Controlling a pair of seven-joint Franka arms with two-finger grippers.
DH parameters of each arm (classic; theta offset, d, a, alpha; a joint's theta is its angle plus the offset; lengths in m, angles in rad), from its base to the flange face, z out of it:
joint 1: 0 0.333 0 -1.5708
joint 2: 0 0 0 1.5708
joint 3: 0 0.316 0.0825 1.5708
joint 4: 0 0 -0.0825 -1.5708
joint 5: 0 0.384 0 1.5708
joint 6: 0 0 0.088 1.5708
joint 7: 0 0.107 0 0
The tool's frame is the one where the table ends.
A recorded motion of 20 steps. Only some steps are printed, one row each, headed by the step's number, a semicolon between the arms.
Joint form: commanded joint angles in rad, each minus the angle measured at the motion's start. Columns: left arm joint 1, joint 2, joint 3, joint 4, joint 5, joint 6, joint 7; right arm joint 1, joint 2, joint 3, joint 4, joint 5, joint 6, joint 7.
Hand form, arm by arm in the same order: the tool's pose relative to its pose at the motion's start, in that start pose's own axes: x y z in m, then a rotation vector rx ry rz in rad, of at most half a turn. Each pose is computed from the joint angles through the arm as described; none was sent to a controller.
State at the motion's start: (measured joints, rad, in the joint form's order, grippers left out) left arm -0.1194 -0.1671 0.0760 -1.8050 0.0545 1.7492 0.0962; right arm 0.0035 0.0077 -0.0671 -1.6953 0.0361 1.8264 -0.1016
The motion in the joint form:
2: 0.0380 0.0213 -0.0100 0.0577 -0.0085 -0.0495 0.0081; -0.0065 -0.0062 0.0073 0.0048 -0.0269 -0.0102 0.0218
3: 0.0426 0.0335 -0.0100 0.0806 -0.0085 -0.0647 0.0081; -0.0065 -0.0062 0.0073 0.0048 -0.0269 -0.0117 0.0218
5: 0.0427 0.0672 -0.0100 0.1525 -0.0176 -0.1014 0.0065; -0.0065 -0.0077 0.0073 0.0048 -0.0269 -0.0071 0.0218
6: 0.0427 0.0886 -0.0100 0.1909 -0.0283 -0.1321 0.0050; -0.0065 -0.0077 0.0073 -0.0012 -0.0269 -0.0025 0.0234
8: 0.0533 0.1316 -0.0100 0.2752 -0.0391 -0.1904 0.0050; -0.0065 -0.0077 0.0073 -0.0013 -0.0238 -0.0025 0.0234
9: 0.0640 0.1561 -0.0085 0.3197 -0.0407 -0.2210 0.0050; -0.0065 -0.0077 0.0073 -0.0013 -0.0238 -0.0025 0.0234
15: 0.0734 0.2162 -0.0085 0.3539 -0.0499 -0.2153 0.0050; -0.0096 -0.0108 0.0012 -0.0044 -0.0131 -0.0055 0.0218
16: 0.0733 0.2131 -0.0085 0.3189 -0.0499 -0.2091 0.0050; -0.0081 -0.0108 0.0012 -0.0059 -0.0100 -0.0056 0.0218
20: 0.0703 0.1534 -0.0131 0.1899 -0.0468 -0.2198 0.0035; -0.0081 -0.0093 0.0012 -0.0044 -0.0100 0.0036 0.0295
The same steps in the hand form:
2: 0.0027 -0.0143 -0.0112 -0.0035 -0.0138 -0.0229; -0.0018 0.0015 -0.0051 -0.0254 -0.0015 0.0142
3: 0.0054 -0.0171 -0.0141 -0.0027 -0.0186 -0.0280; -0.0019 0.0015 -0.0050 -0.0253 -0.0030 0.0142
5: 0.0147 -0.0177 -0.0265 -0.0092 -0.0163 -0.0322; -0.0017 0.0015 -0.0063 -0.0257 0.0030 0.0141
6: 0.0192 -0.0171 -0.0301 -0.0199 -0.0288 -0.0349; -0.0020 0.0015 -0.0038 -0.0256 0.0017 0.0158
8: 0.0275 -0.0226 -0.0403 -0.0289 -0.0450 -0.0465; -0.0020 0.0013 -0.0038 -0.0226 0.0018 0.0165
9: 0.0313 -0.0295 -0.0442 -0.0292 -0.0559 -0.0587; -0.0020 0.0013 -0.0038 -0.0226 0.0018 0.0165
15: 0.0484 -0.0346 -0.0252 -0.0363 -0.0754 -0.0671; -0.0036 0.0056 -0.0041 -0.0130 -0.0001 0.0268
16: 0.0465 -0.0338 -0.0112 -0.0400 -0.1009 -0.0666; -0.0037 0.0045 -0.0033 -0.0097 -0.0014 0.0261
20: 0.0227 -0.0263 0.0143 -0.0516 -0.1800 -0.0589; -0.0023 0.0046 -0.0039 -0.0106 0.0078 0.0337

